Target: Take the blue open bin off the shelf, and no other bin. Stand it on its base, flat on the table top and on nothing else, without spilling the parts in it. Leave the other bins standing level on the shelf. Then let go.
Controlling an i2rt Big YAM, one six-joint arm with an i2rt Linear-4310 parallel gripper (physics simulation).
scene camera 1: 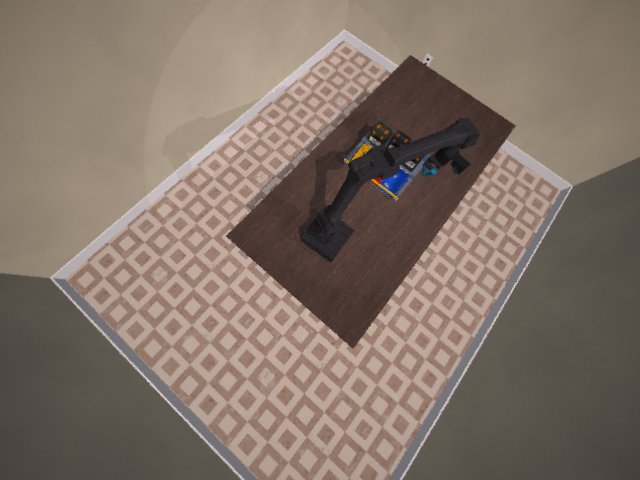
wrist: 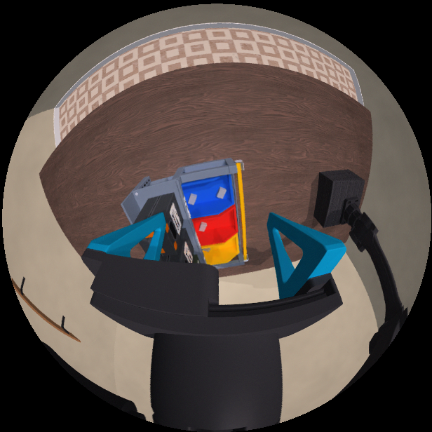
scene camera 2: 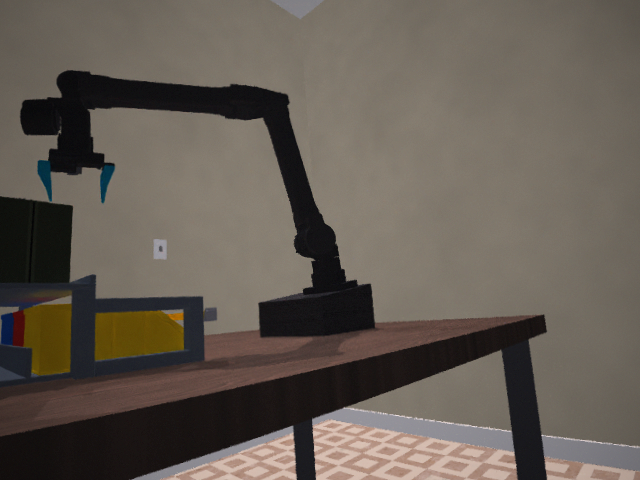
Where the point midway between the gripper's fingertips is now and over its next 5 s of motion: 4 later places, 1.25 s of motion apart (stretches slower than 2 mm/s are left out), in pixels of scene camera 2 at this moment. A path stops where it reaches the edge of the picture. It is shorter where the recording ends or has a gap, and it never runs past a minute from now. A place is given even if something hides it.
My gripper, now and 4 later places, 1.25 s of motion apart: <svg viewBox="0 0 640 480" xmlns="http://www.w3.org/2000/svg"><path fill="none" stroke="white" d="M77 201L80 201L117 216L73 242L79 257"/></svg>
